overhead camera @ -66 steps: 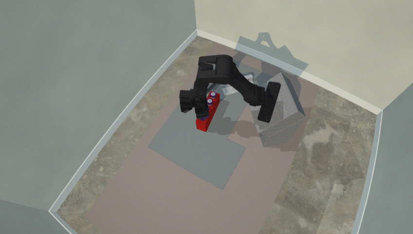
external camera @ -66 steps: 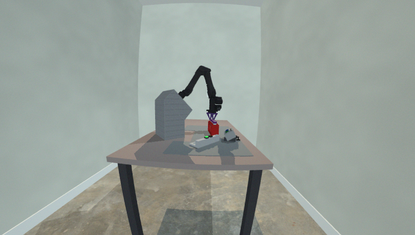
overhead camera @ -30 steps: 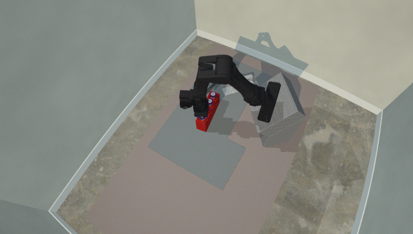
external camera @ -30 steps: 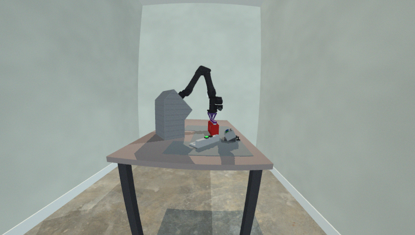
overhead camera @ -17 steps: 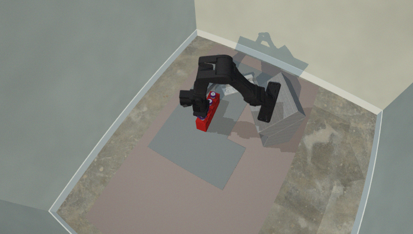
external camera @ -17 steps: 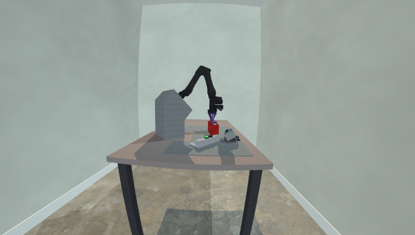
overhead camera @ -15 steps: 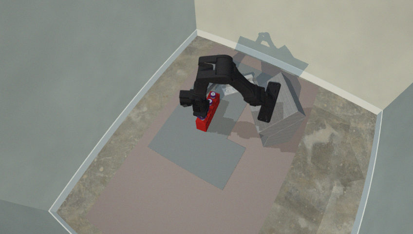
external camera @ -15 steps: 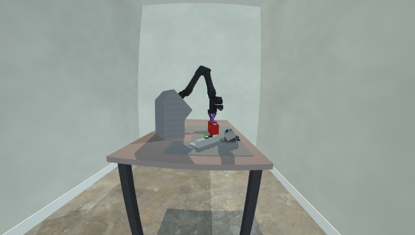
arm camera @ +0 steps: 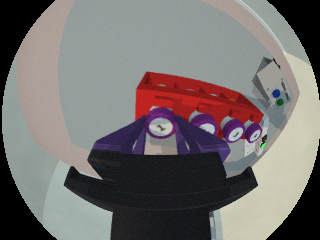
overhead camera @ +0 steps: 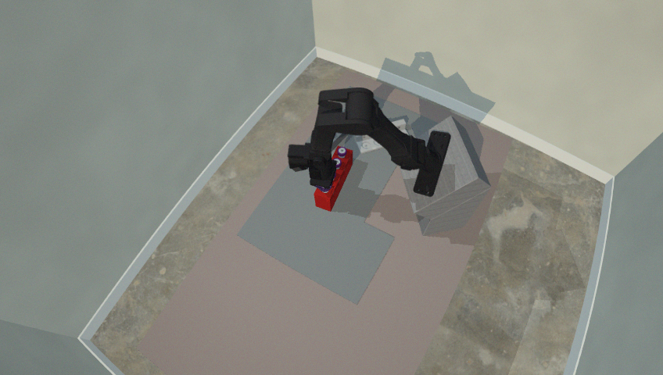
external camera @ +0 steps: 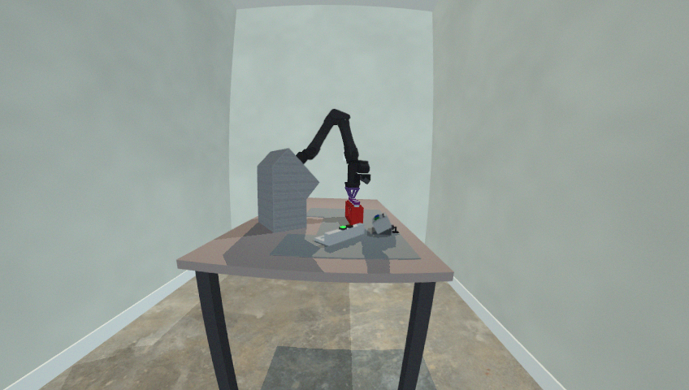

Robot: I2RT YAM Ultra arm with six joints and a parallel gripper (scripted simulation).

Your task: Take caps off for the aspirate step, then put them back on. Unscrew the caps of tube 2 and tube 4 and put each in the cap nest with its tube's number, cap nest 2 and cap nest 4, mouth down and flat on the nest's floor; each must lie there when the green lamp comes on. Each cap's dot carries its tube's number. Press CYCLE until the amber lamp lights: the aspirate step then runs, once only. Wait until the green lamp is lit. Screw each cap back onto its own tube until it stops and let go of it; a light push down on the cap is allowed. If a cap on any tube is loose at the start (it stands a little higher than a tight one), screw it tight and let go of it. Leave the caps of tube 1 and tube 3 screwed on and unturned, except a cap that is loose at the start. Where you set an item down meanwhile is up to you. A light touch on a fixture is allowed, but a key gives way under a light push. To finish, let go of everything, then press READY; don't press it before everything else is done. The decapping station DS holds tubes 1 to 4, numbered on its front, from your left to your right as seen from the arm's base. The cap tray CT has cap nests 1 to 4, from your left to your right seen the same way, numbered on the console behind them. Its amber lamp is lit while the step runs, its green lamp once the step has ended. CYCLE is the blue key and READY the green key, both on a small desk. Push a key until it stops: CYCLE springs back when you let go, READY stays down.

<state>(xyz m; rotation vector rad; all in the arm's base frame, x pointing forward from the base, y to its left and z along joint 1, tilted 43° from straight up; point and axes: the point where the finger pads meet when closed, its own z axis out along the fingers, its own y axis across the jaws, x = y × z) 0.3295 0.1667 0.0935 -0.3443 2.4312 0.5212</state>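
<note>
My hand is 150 mm short of the green ready key, 260 mm to the left of it and 50 mm above it. Also, from my hand: blue cycle key (150 mm ahead, 220 mm to the right, 50 mm below); key desk (170 mm ahead, 240 mm to the right, 60 mm below).
</note>
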